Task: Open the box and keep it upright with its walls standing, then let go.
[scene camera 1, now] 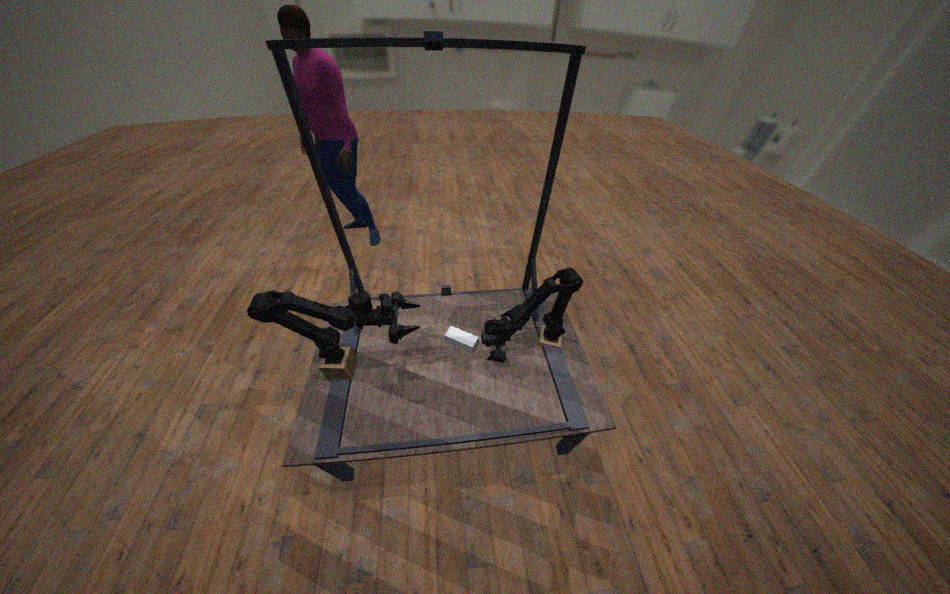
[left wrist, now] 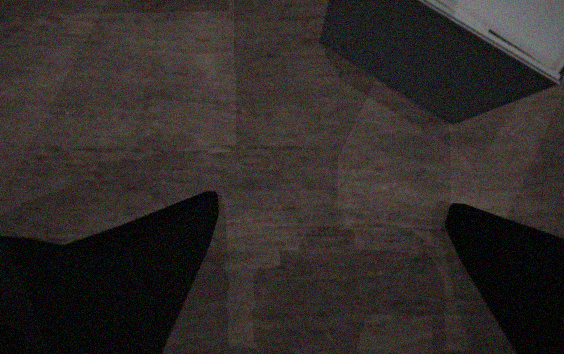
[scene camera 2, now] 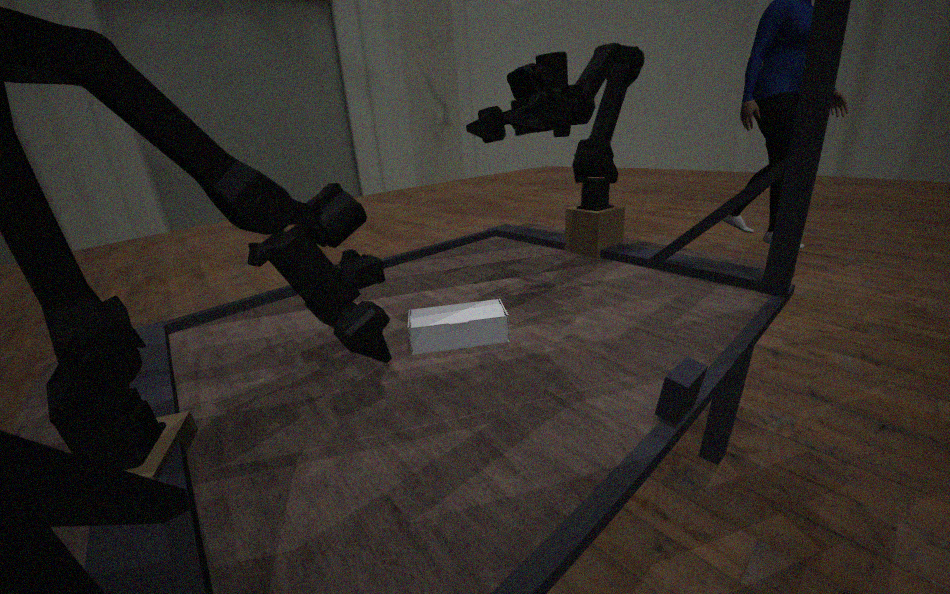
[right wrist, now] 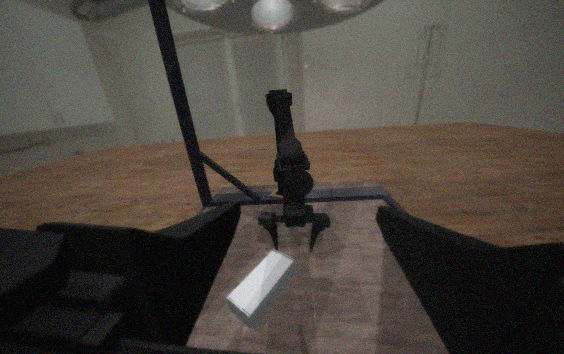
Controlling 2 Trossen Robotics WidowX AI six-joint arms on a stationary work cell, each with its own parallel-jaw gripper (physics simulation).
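Seen in the pictures: left gripper, fingertip midpoint: (scene camera 1: pixel 487 350) (left wrist: pixel 330 208) (scene camera 2: pixel 375 349) (right wrist: pixel 293 250); right gripper, fingertip midpoint: (scene camera 1: pixel 419 315) (scene camera 2: pixel 484 123) (right wrist: pixel 308 210); left arm's base, link origin: (scene camera 1: pixel 551 336) (scene camera 2: pixel 122 450); right arm's base, link origin: (scene camera 1: pixel 335 356) (scene camera 2: pixel 595 207).
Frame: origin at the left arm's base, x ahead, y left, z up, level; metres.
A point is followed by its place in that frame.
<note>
A white oblong box (scene camera 1: pixel 461 336) @[z 0.016, x 0.394, y 0.138 m] (scene camera 2: pixel 458 334) @[z -0.003, x 0.388, y 0.105 m] (left wrist: pixel 425 60) @[z -0.001, x 0.323, y 0.144 m] (right wrist: pixel 261 285) @[z 0.016, x 0.413, y 0.143 m] stands upright on the table, its lid lying closed across the top. In the left wrist view its near end and side are dark, and part of it is cut off at the upper right. My left gripper (scene camera 1: pixel 492 348) @[z -0.024, x 0.268, y 0.150 m] (scene camera 2: pixel 387 359) @[z -0.024, x 0.268, y 0.150 m] (left wrist: pixel 330 208) @[z -0.024, x 0.268, y 0.150 m] (right wrist: pixel 293 250) @[z -0.024, x 0.268, y 0.150 m] is open and empty, pointing down close beside one end of the box, apart from it. My right gripper (scene camera 1: pixel 418 316) @[z 0.280, x 0.504, y 0.275 m] (scene camera 2: pixel 469 128) @[z 0.280, x 0.504, y 0.275 m] is open and empty, raised well above the table and away from the box.
The table (scene camera 1: pixel 448 406) @[z -0.027, x 0.349, y 0.441 m] (scene camera 2: pixel 364 490) @[z -0.027, x 0.239, y -0.104 m] has a dark rim and an overhead frame (scene camera 1: pixel 504 46) @[z 1.000, x 0.371, y -0.181 m]. A small dark block (scene camera 1: pixel 446 289) @[z 0.019, x 0.561, y -0.119 m] (scene camera 2: pixel 683 388) @[z 0.025, x 0.547, y -0.147 m] sits on one table edge. A person (scene camera 1: pixel 325 105) (scene camera 2: pixel 777 70) is beyond the table.
</note>
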